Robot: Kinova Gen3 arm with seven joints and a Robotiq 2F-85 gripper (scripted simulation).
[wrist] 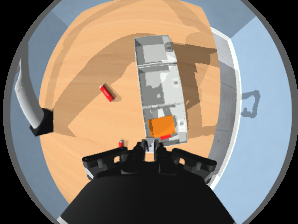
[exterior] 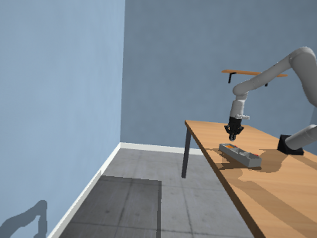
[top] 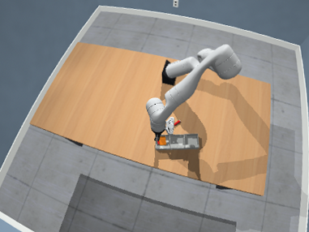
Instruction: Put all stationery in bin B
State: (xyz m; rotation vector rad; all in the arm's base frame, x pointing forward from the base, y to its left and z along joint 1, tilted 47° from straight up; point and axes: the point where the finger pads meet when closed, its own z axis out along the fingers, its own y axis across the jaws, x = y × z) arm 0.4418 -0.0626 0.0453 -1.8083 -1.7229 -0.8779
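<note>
Right now the orange block is 20 mm ahead of my hand, 20 mm to the left of it and 60 mm below it. The rest, counted from my hand: small pale piece 20 mm below; red-and-white item 20 mm ahead, 30 mm to the left, 70 mm below; grey bin row 20 mm ahead, 110 mm to the left, 70 mm below.
</note>
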